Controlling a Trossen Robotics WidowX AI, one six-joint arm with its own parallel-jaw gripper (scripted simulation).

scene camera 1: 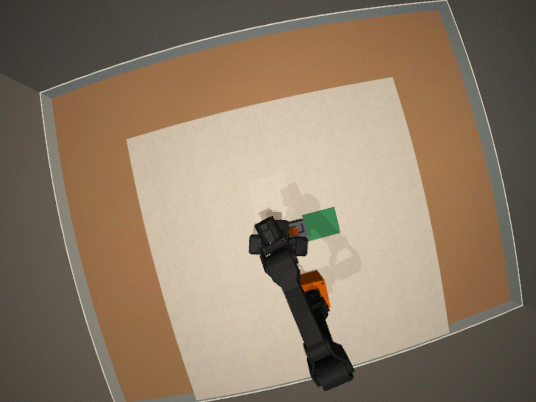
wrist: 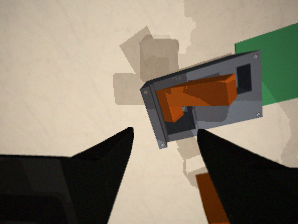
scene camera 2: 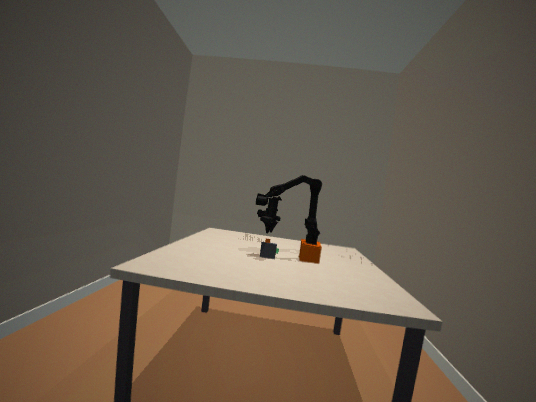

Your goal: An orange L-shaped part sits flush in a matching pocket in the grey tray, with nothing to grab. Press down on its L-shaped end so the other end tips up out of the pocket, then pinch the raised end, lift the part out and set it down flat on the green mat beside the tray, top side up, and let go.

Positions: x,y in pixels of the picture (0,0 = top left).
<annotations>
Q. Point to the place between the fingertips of my gripper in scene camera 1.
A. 276,240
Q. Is my gripper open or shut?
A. Open.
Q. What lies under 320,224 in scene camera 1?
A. A green mat.
</annotations>
